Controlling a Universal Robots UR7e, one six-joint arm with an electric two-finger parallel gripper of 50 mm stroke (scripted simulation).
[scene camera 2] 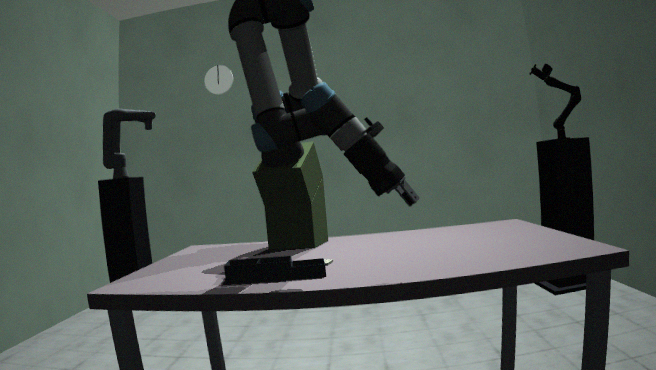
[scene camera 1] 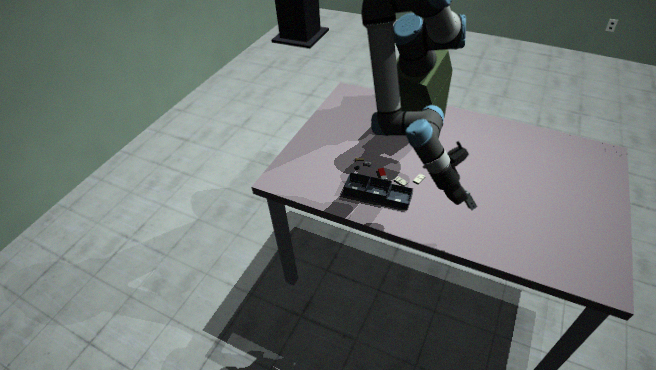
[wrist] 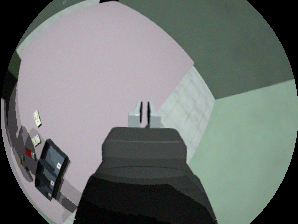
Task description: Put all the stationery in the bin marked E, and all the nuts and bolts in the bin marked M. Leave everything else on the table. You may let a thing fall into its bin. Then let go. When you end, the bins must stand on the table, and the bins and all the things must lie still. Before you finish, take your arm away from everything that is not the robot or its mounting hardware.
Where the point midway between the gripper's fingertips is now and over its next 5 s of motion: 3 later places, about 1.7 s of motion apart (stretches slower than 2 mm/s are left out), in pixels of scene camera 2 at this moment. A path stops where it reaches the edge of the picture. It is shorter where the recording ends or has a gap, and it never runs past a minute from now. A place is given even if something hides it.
My gripper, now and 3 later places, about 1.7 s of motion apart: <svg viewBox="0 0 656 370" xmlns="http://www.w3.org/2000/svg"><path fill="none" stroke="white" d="M414 202L317 203L268 196L243 254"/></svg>
